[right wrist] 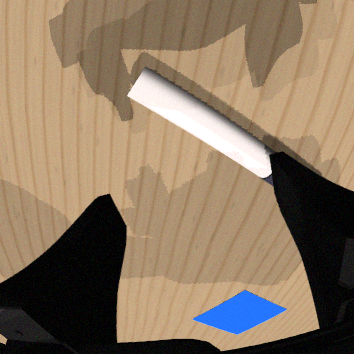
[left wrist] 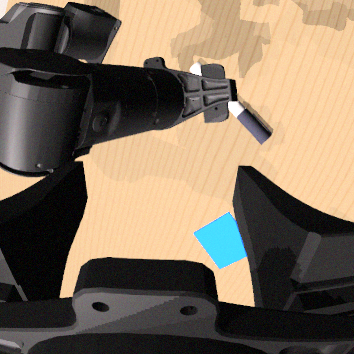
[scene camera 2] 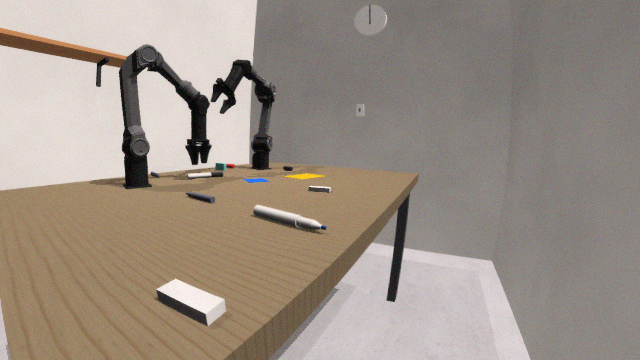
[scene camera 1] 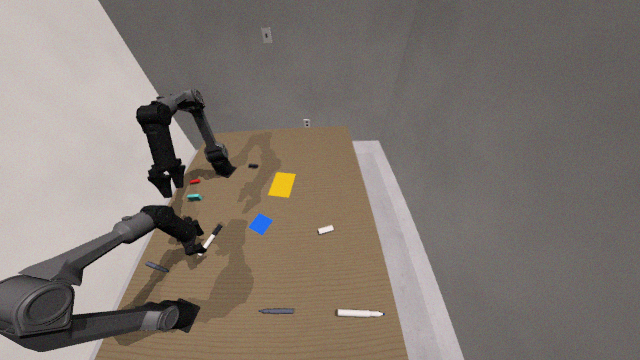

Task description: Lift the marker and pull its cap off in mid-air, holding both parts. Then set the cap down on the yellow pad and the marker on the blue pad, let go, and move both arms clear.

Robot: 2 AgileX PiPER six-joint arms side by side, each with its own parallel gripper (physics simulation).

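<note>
The white marker (scene camera 1: 209, 242) (scene camera 2: 200, 175) (left wrist: 235, 107) (right wrist: 200, 125) lies on the table with its dark cap (scene camera 1: 217, 230) (scene camera 2: 217, 174) (left wrist: 255, 127) on. My right gripper (scene camera 1: 200, 239) (scene camera 2: 199, 162) (right wrist: 192, 193) is open and points down above the marker; in the right wrist view a finger hides most of the cap. My left gripper (scene camera 1: 173, 191) (scene camera 2: 219, 106) (left wrist: 159, 181) is open and empty, high above the table. The blue pad (scene camera 1: 261, 224) (scene camera 2: 256, 180) (left wrist: 220, 241) (right wrist: 240, 312) and yellow pad (scene camera 1: 282, 185) (scene camera 2: 304, 176) lie flat.
A teal block (scene camera 1: 194, 197) (scene camera 2: 221, 166) and red piece (scene camera 1: 195, 181) lie near the left arm. Dark pens (scene camera 1: 157, 266) (scene camera 1: 276, 311), a blue-tipped marker (scene camera 1: 355, 313) (scene camera 2: 280, 215), a white block (scene camera 1: 325, 230) (scene camera 2: 320, 189) and a black piece (scene camera 1: 253, 166) lie around the pads.
</note>
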